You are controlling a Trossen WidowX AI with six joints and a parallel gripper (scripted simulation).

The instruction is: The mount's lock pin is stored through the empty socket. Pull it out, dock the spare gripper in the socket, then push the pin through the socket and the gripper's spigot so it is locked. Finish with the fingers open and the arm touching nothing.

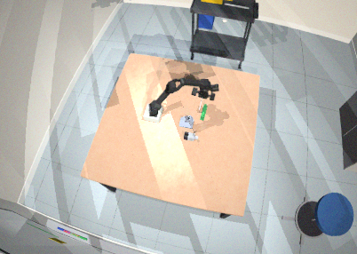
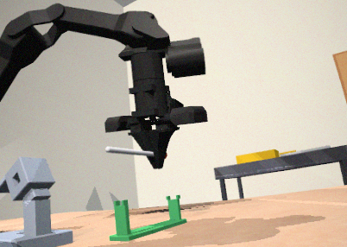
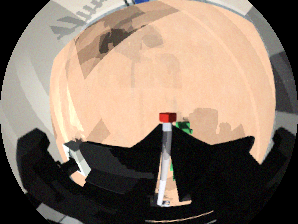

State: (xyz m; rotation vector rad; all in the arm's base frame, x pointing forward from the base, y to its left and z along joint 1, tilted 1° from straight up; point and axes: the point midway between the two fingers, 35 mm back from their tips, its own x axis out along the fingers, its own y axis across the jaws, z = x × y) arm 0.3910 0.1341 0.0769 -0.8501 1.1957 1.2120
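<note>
Right now the green cradle is 20 mm ahead of my gripper tip, 90 mm to the right of it and 70 mm below it. Round my gripper tip: spare gripper 80 mm behind, 320 mm to the right, 60 mm below; then socket 110 mm behind, 190 mm to the right, 40 mm below.
</note>
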